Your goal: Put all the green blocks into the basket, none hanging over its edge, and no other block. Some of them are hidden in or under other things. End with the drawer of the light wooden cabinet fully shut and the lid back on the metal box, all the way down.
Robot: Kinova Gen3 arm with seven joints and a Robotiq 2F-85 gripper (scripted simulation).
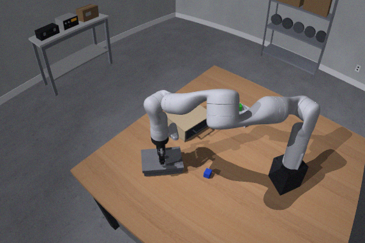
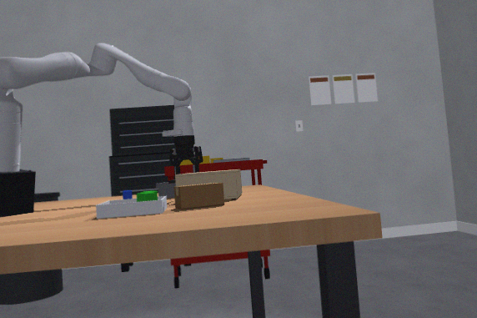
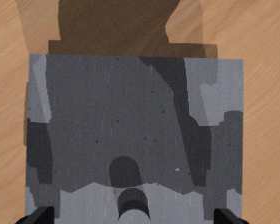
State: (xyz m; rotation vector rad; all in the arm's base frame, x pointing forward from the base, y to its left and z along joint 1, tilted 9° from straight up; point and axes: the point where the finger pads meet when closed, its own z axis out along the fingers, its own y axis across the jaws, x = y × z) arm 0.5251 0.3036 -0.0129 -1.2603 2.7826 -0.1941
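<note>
My gripper is now 3 cm above the grey lid. The rest, counted from my hand: drawer: 6 cm ahead, 29 cm to the right, 4 cm below; then metal box: 5 cm below; then light wooden cabinet: 8 cm ahead, 30 cm to the right, 4 cm below.
</note>
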